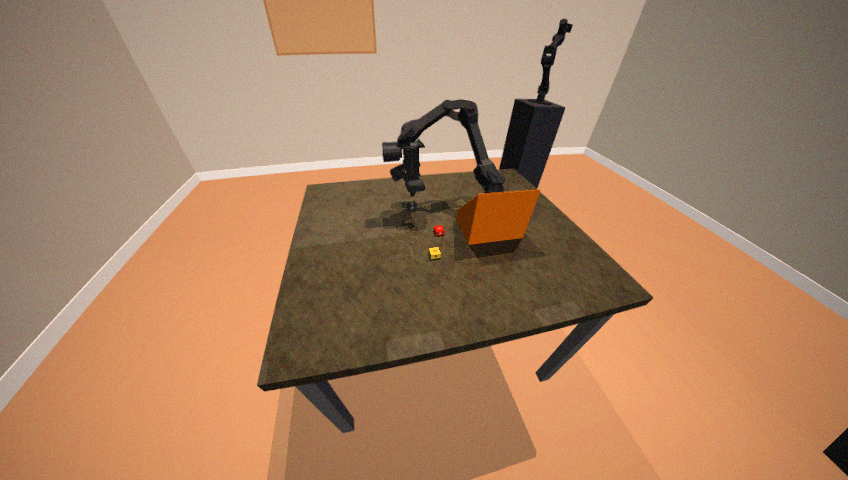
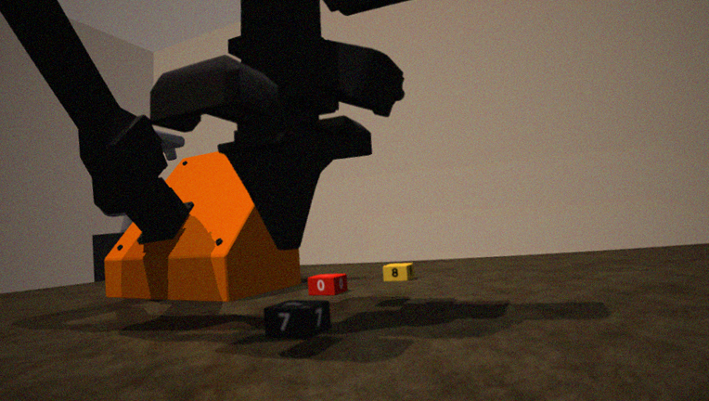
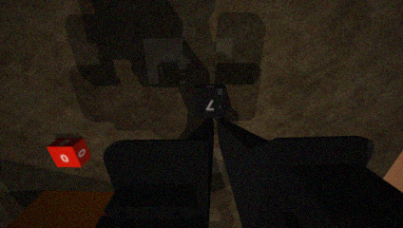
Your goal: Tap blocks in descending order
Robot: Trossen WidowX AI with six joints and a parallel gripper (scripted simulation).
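My gripper tip is now 50 mm above the dark block marked 7. The rest, counted from my gripper tip: yellow block marked 8 (290 mm to the left, 50 mm below, 10 mm behind); red block marked 0 (180 mm to the left, 60 mm behind, 50 mm below).
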